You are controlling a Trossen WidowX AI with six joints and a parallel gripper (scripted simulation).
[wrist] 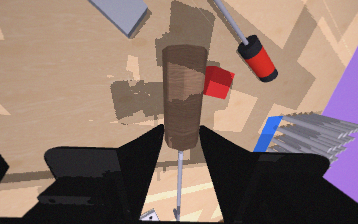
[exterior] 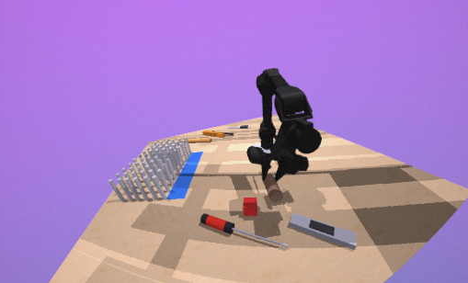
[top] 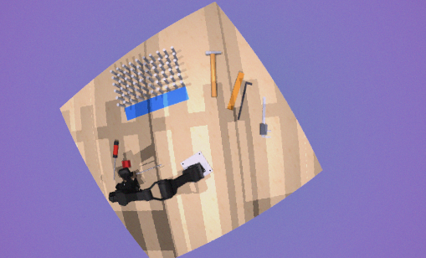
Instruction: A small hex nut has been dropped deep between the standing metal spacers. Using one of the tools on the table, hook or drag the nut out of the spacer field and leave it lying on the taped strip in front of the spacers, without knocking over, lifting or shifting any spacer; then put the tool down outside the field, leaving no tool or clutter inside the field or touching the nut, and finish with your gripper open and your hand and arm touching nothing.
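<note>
Now: the thin metal rod tool 70 mm to the right of my gripper tip and 20 mm behind it. The rest, counted from my gripper tip: red cube (80 mm ahead, 50 mm below, 20 mm to the left); then flat grey bar (180 mm to the left, 60 mm below, 50 mm behind); then blue taped strip (340 mm to the right, 260 mm ahead, 70 mm below).
</note>
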